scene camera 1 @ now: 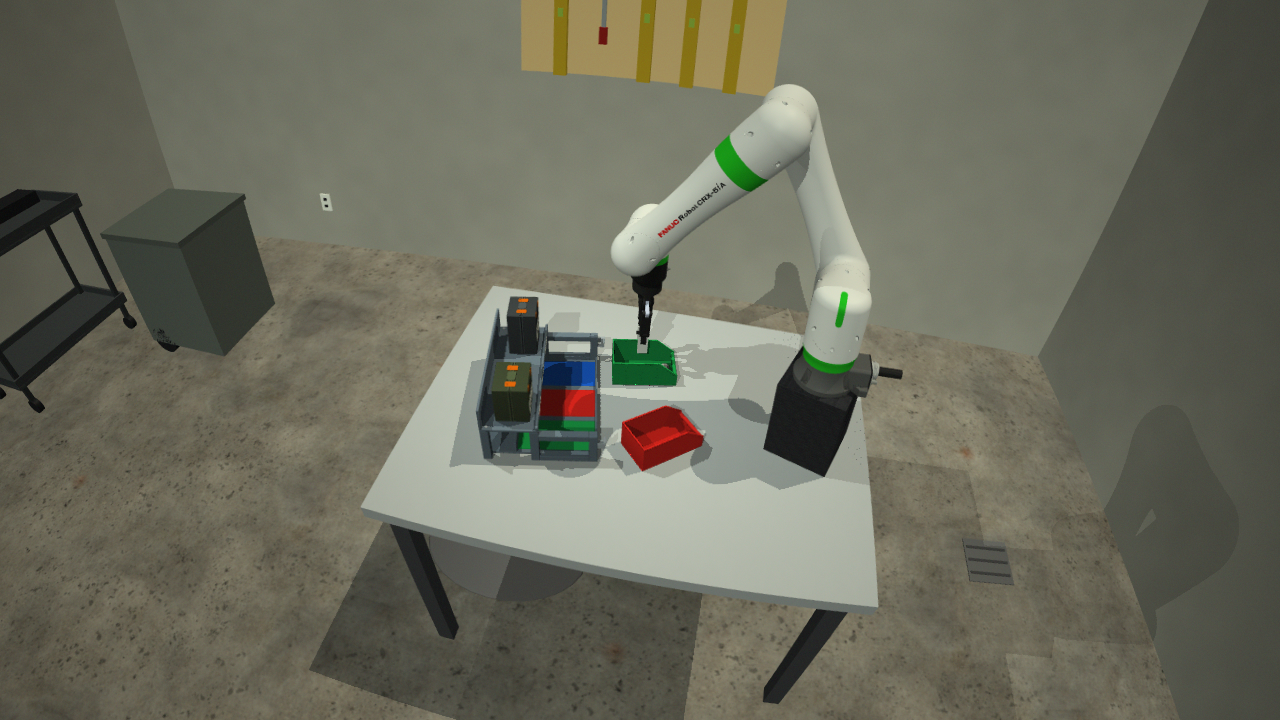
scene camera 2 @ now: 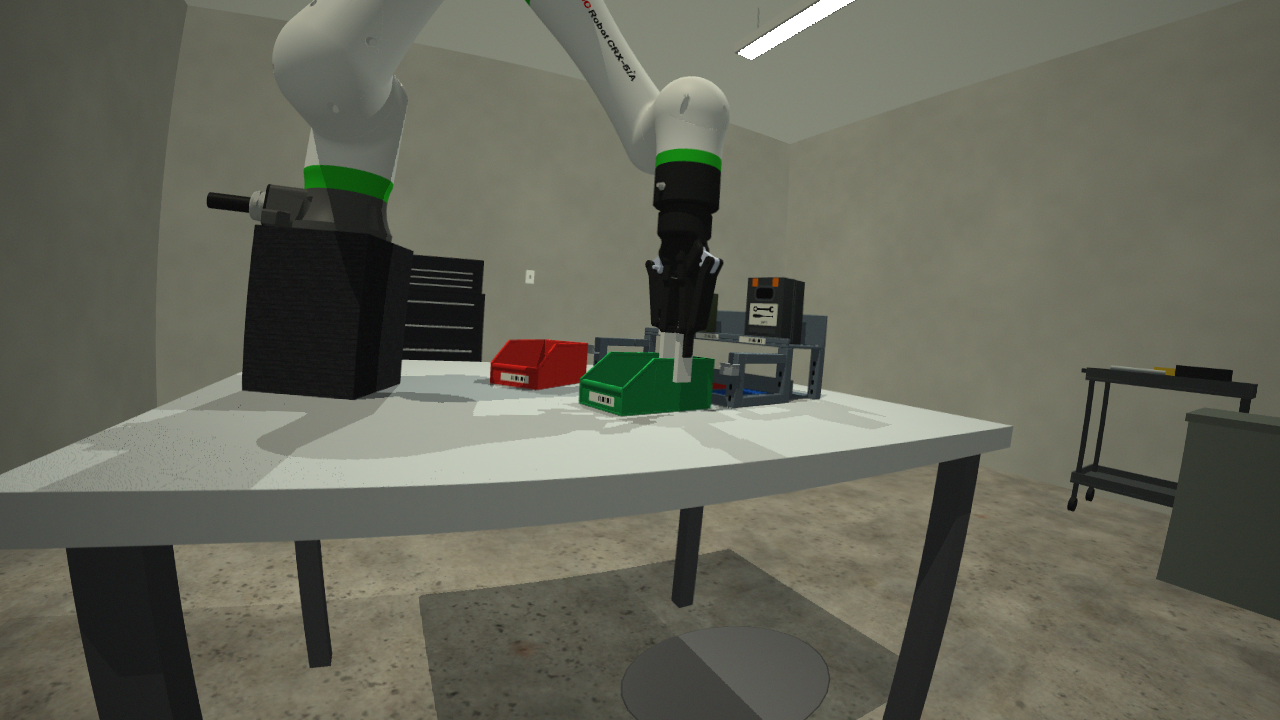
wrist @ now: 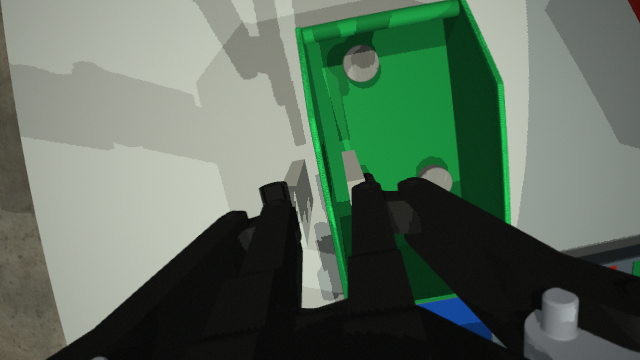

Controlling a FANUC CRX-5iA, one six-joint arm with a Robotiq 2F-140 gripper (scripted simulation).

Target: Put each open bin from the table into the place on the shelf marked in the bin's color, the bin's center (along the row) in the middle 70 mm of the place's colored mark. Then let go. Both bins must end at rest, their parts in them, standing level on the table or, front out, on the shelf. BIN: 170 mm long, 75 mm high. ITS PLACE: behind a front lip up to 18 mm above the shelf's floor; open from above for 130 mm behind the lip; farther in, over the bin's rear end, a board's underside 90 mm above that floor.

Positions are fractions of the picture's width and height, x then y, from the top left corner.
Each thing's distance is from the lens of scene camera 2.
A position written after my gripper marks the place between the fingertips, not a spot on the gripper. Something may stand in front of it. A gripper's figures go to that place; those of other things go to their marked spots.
my gripper (scene camera 2: 0.53, 0.53): 0.70 m
green bin (scene camera 2: 0.49, 0.53): 0.77 m
